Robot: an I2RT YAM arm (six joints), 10 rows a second.
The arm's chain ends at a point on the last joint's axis. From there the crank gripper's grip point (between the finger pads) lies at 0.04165 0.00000 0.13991 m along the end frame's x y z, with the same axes.
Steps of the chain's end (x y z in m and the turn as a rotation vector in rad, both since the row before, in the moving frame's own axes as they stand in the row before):
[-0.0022, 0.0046, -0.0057, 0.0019, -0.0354, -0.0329]
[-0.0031, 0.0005, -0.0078, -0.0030, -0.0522, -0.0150]
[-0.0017, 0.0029, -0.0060, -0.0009, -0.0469, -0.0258]
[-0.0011, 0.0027, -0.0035, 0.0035, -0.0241, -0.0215]
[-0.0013, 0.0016, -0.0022, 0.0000, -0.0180, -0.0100]
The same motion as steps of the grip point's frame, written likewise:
[-0.0072, 0.0030, -0.0043, 0.0019, -0.0354, -0.0329]
[-0.0105, 0.0004, -0.0058, -0.0030, -0.0522, -0.0150]
[-0.0083, 0.0020, -0.0042, -0.0009, -0.0469, -0.0258]
[-0.0045, 0.0013, -0.0025, 0.0035, -0.0241, -0.0215]
[-0.0038, 0.0012, -0.0015, 0.0000, -0.0180, -0.0100]

